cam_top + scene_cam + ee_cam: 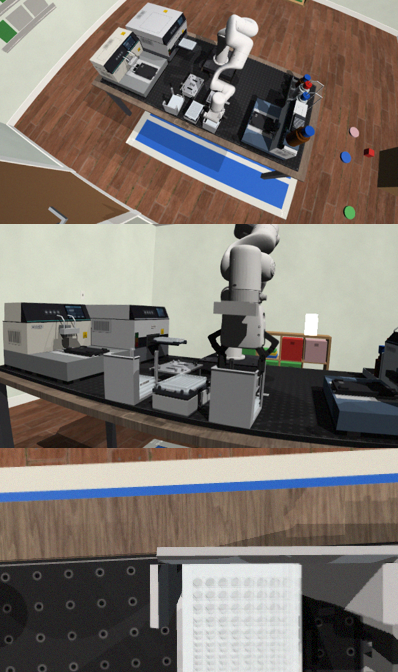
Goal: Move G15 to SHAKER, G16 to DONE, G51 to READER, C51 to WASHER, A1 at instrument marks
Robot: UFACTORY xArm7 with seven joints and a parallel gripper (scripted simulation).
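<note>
Now: hand 90 mm above the plate C51. From my hand the other things lie so: reader's dark tray (520 mm behind, 440 mm to the right, 10 mm below); washer nest (630 mm to the right, 150 mm behind, 30 mm below); DONE label (310 mm to the right, 110 mm below, 100 mm behind).
</note>
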